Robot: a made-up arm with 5 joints. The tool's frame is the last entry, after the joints.
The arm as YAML. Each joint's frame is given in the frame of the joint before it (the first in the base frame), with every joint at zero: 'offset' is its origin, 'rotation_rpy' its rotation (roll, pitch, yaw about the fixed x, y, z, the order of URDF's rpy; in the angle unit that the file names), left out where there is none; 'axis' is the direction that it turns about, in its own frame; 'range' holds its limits. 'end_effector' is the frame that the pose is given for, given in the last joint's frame.
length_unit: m
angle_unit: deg
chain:
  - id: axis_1
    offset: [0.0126, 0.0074, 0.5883]
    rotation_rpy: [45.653, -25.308, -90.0]
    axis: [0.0, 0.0, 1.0]
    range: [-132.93, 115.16]
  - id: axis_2
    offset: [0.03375, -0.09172, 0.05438]
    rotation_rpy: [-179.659, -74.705, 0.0]
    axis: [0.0, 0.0, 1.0]
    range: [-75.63, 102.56]
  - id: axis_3
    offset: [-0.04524, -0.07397, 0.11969]
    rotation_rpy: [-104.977, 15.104, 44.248]
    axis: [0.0, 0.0, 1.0]
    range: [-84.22, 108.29]
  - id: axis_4
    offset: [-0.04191, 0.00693, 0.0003]
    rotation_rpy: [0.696, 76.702, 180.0]
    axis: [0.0, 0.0, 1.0]
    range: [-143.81, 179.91]
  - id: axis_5
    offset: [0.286, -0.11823, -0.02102]
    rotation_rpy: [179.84, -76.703, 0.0]
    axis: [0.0, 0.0, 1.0]
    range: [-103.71, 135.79]
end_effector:
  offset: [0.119, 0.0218, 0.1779]
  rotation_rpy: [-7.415, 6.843, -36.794]
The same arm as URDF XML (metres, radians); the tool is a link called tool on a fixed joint. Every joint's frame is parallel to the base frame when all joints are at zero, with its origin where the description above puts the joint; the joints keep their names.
<robot name="arm">
<joint name="axis_1" type="revolute"><parent link="base"/><child link="link1"/><origin xyz="0.0126 0.0074 0.5883"/><axis xyz="-0.715119 0.298808 0.631917"/><limit lower="-2.3201" upper="2.0099"/></joint>
<joint name="axis_2" type="revolute"><parent link="link1"/><child link="link2"/><origin xyz="-0.1030 -0.0423 -0.0105"/><axis xyz="0.192798 -0.948989 0.249497"/><limit lower="-1.3200" upper="1.7900"/></joint>
<joint name="axis_3" type="revolute"><parent link="link2"/><child link="link3"/><origin xyz="0.1059 -0.0928 0.0449"/><axis xyz="0 0 -1"/><limit lower="-1.4699" upper="1.8900"/></joint>
<joint name="axis_4" type="revolute"><parent link="link3"/><child link="link4"/><origin xyz="0.0423 0.0039 -0.0003"/><axis xyz="0.971469 -0.057898 -0.229993"/><limit lower="-2.5100" upper="3.1400"/></joint>
<joint name="axis_5" type="revolute"><parent link="link4"/><child link="link5"/><origin xyz="0.0523 0.1145 0.2835"/><axis xyz="0 0 1"/><limit lower="-1.8101" upper="2.3700"/></joint>
<joint name="tool_fixed" type="fixed"><parent link="link5"/><child link="tool"/><origin xyz="0.1201 0.0146 0.1779" rpy="-0.1294 0.1194 -0.7024"/></joint>
<link name="base"/>
<link name="link1"/>
<link name="link2"/>
<link name="link3"/>
<link name="link4"/>
<link name="link5"/>
<link name="tool"/>
</robot>

